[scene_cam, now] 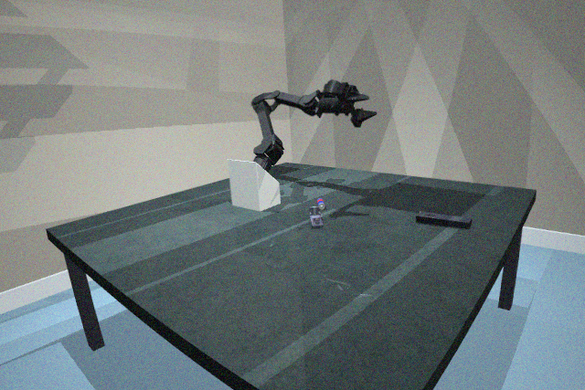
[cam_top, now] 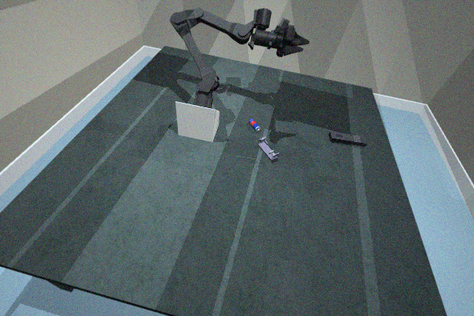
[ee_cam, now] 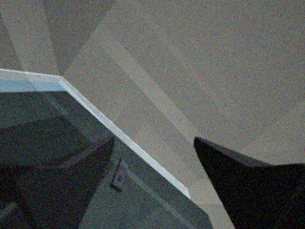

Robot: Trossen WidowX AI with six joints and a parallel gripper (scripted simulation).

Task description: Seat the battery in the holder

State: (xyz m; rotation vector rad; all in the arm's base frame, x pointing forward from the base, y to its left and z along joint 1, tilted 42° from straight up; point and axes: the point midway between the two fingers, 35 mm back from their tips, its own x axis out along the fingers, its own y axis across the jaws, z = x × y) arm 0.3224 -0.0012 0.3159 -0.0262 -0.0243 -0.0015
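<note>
The battery is 14 cm behind my gripper tip, 14 cm to the right of it and 33 cm below it. From my gripper tip the other things lie so: spring 5 cm behind, 30 cm to the right, 33 cm below.
</note>
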